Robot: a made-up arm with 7 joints. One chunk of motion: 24 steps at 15 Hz.
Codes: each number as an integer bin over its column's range. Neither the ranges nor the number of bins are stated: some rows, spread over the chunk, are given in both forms.
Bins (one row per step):
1: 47 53 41 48 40 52 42
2: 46 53 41 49 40 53 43
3: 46 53 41 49 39 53 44
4: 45 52 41 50 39 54 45
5: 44 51 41 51 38 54 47
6: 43 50 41 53 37 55 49
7: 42 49 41 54 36 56 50
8: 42 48 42 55 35 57 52
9: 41 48 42 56 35 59 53
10: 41 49 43 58 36 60 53
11: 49 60 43 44 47 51 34
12: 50 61 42 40 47 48 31
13: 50 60 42 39 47 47 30
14: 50 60 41 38 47 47 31
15: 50 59 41 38 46 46 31
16: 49 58 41 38 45 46 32
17: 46 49 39 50 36 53 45
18: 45 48 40 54 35 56 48
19: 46 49 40 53 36 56 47
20: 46 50 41 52 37 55 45
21: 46 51 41 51 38 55 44
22: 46 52 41 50 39 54 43
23: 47 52 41 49 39 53 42
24: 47 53 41 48 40 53 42
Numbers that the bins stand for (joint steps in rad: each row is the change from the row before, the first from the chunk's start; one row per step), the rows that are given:
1: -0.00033 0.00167 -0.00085 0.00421 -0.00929 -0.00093 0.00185
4: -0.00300 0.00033 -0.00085 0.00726 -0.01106 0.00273 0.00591
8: -0.00700 -0.00500 0.00055 0.01489 -0.01813 0.00821 0.01538
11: 0.00233 0.01100 0.00194 -0.00189 0.00308 -0.00276 -0.00898
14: 0.00367 0.01100 -0.00085 -0.01104 0.00308 -0.01007 -0.01304
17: -0.00167 -0.00367 -0.00364 0.00726 -0.01636 0.00090 0.00591
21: -0.00167 -0.00100 -0.00085 0.00879 -0.01283 0.00456 0.00456
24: -0.00033 0.00167 -0.00085 0.00421 -0.00929 0.00090 0.00185
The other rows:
2: -0.00167 0.00167 -0.00085 0.00574 -0.00929 0.00090 0.00320
3: -0.00167 0.00167 -0.00085 0.00574 -0.01106 0.00090 0.00456
5: -0.00433 -0.00100 -0.00085 0.00879 -0.01283 0.00273 0.00862
6: -0.00567 -0.00233 -0.00085 0.01184 -0.01460 0.00456 0.01132
7: -0.00700 -0.00367 -0.00085 0.01336 -0.01636 0.00638 0.01268
9: -0.00833 -0.00500 0.00055 0.01641 -0.01813 0.01187 0.01674
10: -0.00833 -0.00367 0.00194 0.01946 -0.01636 0.01370 0.01674
12: 0.00367 0.01233 0.00055 -0.00799 0.00308 -0.00824 -0.01304
13: 0.00367 0.01100 0.00055 -0.00952 0.00308 -0.01007 -0.01439
15: 0.00367 0.00967 -0.00085 -0.01104 0.00131 -0.01190 -0.01304
16: 0.00233 0.00833 -0.00085 -0.01104 -0.00045 -0.01190 -0.01169
18: -0.00300 -0.00500 -0.00224 0.01336 -0.01813 0.00638 0.00997
19: -0.00167 -0.00367 -0.00224 0.01184 -0.01636 0.00638 0.00862
20: -0.00167 -0.00233 -0.00085 0.01031 -0.01460 0.00456 0.00591
22: -0.00167 0.00033 -0.00085 0.00726 -0.01106 0.00273 0.00320
23: -0.00033 0.00033 -0.00085 0.00574 -0.01106 0.00090 0.00185

